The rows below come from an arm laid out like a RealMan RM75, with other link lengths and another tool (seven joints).
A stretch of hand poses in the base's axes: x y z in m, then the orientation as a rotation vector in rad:
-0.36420, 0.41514, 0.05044, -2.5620, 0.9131, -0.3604
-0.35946, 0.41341, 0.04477, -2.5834, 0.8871, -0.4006
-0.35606, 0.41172, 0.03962, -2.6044, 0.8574, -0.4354
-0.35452, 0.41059, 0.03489, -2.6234, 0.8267, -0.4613
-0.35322, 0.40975, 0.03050, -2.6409, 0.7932, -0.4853
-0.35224, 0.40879, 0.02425, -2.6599, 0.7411, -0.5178
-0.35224, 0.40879, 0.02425, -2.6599, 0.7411, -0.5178
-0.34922, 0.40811, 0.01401, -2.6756, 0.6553, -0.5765
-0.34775, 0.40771, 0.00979, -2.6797, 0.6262, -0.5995
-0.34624, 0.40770, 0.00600, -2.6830, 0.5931, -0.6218
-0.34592, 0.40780, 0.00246, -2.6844, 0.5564, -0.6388
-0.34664, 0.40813, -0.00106, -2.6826, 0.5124, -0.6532
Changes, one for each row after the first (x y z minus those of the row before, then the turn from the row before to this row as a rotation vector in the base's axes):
0.00474, -0.00173, -0.00567, -0.0284, -0.0230, 0.0143
0.00340, -0.00169, -0.00515, -0.0262, -0.0202, 0.0174
0.00154, -0.00113, -0.00473, -0.0217, -0.0153, 0.0190
0.00130, -0.00084, -0.00439, -0.0199, -0.0150, 0.0209
0.00098, -0.00096, -0.00625, -0.0228, -0.0228, 0.0324
0.00000, 0.00000, 0.00000, 0.0000, 0.0000, 0.0000
0.00302, -0.00068, -0.01024, -0.0277, -0.0452, 0.0514
0.00147, -0.00040, -0.00422, -0.0100, -0.0174, 0.0168
0.00151, -0.00001, -0.00379, -0.0094, -0.0178, 0.0196
0.00032, 0.00010, -0.00354, -0.0063, -0.0156, 0.0229
-0.00072, 0.00033, -0.00352, -0.0030, -0.0160, 0.0285

